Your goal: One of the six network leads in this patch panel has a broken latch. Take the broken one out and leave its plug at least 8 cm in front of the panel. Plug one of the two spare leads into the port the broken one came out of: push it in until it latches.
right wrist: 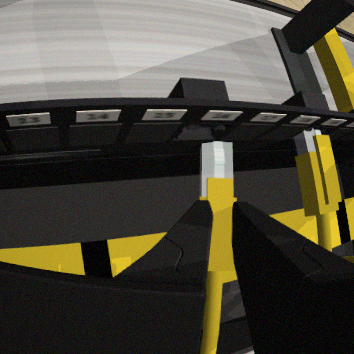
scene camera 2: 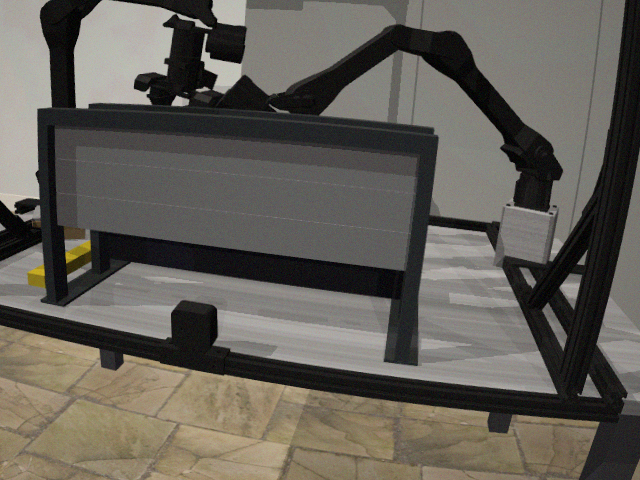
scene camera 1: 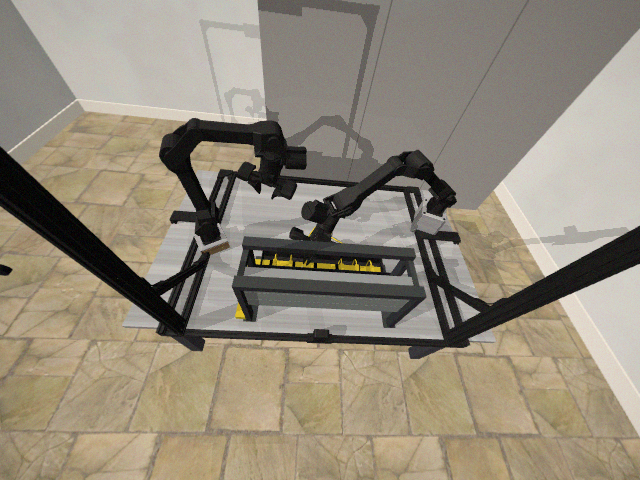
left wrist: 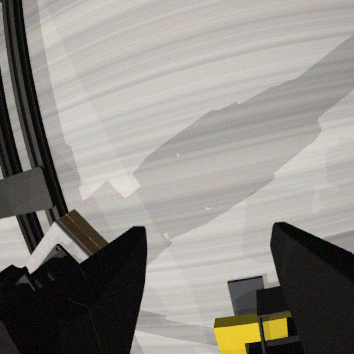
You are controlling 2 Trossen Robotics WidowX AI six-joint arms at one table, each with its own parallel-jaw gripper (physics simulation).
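Places are measured from the left arm's base along level axes (x ahead, y left, z up), in metres.
Pixels of known places: left gripper, between the fingertips: [scene camera 1: 266,195] [left wrist: 209,236]; right gripper, between the fingertips: [right wrist: 219,212] [scene camera 1: 304,264]; left arm's base, origin of its link: [scene camera 1: 210,236]; right arm's base, origin of its link: [scene camera 2: 532,206] [scene camera 1: 434,209].
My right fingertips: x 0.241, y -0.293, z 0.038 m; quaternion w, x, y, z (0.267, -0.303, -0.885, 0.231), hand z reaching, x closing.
For each thing: its middle in the pictures, then the offset to it from my right fingertips. "*": a spot on its surface instead.
- yellow lead, a spot on its surface: [right wrist: 220,235] * dz +0.002, dx +0.006, dy +0.006 m
- patch panel, middle of its body: [scene camera 2: 241,208] [scene camera 1: 325,272] dz +0.049, dx +0.027, dy -0.083 m
- yellow bar, a spot on its surface: [right wrist: 335,65] [scene camera 2: 70,262] * dz -0.043, dx -0.210, dy -0.003 m
My right gripper [right wrist: 219,212] [scene camera 1: 317,238] is shut on a yellow lead [right wrist: 220,235], whose clear plug [right wrist: 217,167] points at the patch panel [right wrist: 134,113] [scene camera 2: 237,263]. The plug's tip is close in front of the panel, below the label that seems to read 16; it does not look seated, and the exact gap is unclear. Another yellow lead [right wrist: 312,182] has its plug at the panel further right in the right wrist view. Latches are too small to judge. My left gripper [left wrist: 209,236] [scene camera 1: 265,194] [scene camera 2: 178,98] is open and empty, high above the table behind the panel frame.
A dark frame [scene camera 1: 330,249] [scene camera 2: 237,119] stands around the panel, with a grey sheet [scene camera 2: 237,196] on one side. Yellow pieces [scene camera 1: 283,262] lie in a row inside it. A yellow bar [scene camera 2: 67,262] [scene camera 1: 239,312] [right wrist: 335,65] lies by the frame's leg. Black rails edge the table.
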